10 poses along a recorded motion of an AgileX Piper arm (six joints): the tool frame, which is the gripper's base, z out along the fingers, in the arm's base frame.
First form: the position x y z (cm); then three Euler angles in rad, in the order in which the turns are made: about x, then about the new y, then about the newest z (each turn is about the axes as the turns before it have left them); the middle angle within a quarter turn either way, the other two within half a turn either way.
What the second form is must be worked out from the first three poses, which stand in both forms.
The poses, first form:
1: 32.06 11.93 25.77 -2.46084 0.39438 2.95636
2: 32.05 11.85 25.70 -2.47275 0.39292 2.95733
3: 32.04 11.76 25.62 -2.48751 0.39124 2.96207
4: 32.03 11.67 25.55 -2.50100 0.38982 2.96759
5: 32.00 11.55 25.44 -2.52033 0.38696 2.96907
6: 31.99 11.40 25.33 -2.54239 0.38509 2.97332
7: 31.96 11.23 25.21 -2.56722 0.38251 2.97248
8: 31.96 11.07 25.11 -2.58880 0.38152 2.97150
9: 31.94 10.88 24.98 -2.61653 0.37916 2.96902
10: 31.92 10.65 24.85 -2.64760 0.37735 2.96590
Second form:
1: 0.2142 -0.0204 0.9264 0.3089 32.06 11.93 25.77
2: 0.2132 -0.0214 0.9284 0.3036 32.05 11.85 25.70
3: 0.2116 -0.0211 0.9308 0.2973 32.04 11.76 25.62
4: 0.2100 -0.0202 0.9329 0.2917 32.03 11.67 25.55
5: 0.2082 -0.0219 0.9360 0.2831 32.00 11.55 25.44
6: 0.2065 -0.0225 0.9392 0.2733 31.99 11.40 25.33
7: 0.2051 -0.0259 0.9427 0.2617 31.96 11.23 25.21
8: 0.2045 -0.0287 0.9456 0.2515 31.96 11.07 25.11
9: 0.2033 -0.0330 0.9491 0.2382 31.94 10.88 24.98
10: 0.2022 -0.0379 0.9528 0.2233 31.92 10.65 24.85
